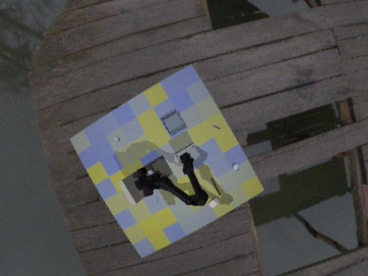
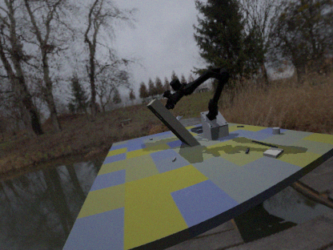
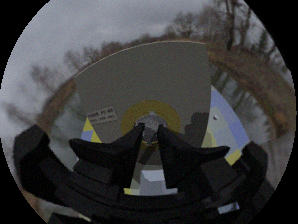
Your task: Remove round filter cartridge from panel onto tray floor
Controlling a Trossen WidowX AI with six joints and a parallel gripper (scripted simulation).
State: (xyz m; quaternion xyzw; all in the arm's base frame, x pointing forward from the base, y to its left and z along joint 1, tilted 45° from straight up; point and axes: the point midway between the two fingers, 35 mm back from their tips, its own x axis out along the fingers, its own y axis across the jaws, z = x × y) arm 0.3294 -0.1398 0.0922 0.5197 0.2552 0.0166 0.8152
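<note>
The white round cartridge is 10 mm ahead of my gripper tip and 10 mm below it. From my gripper tip the other things lie so: white flat block: 330 mm behind, 530 mm to the left, 270 mm below; then white dot: 30 mm ahead, 410 mm to the right, 270 mm below; then square tray: 450 mm behind, 240 mm to the right, 260 mm below.
</note>
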